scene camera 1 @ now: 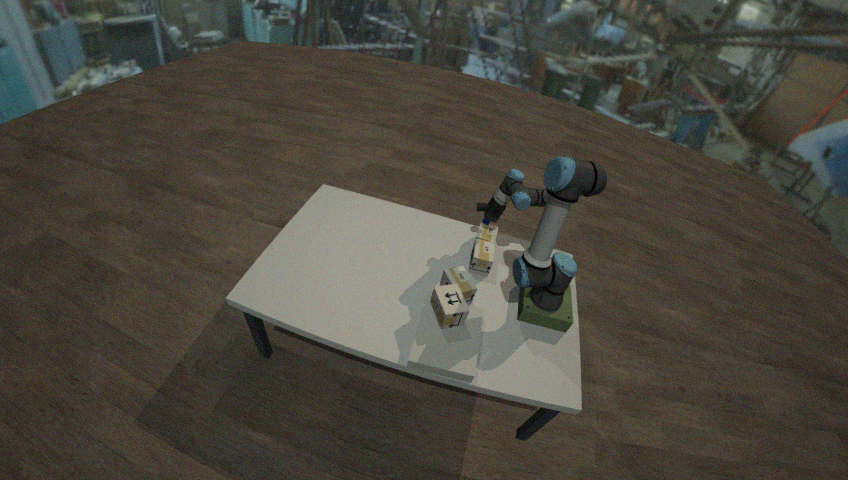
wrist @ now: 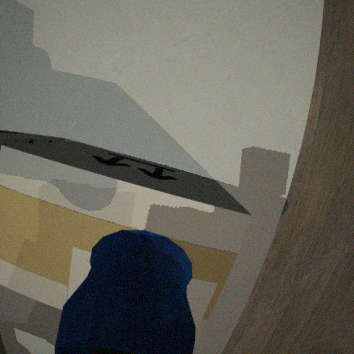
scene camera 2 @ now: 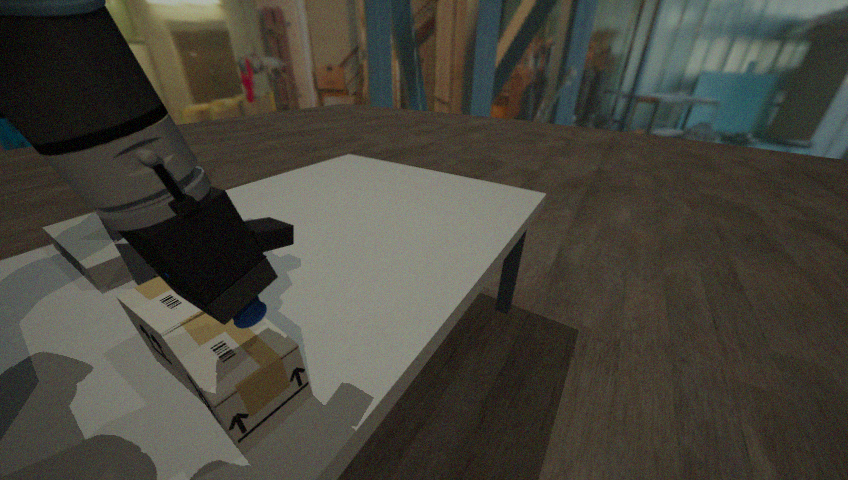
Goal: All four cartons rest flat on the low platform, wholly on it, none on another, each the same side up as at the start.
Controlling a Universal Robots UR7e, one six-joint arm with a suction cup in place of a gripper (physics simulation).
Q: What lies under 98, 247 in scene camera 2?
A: A low grey platform.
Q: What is the suction cup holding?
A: Nothing.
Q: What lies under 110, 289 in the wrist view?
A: The suction cup.
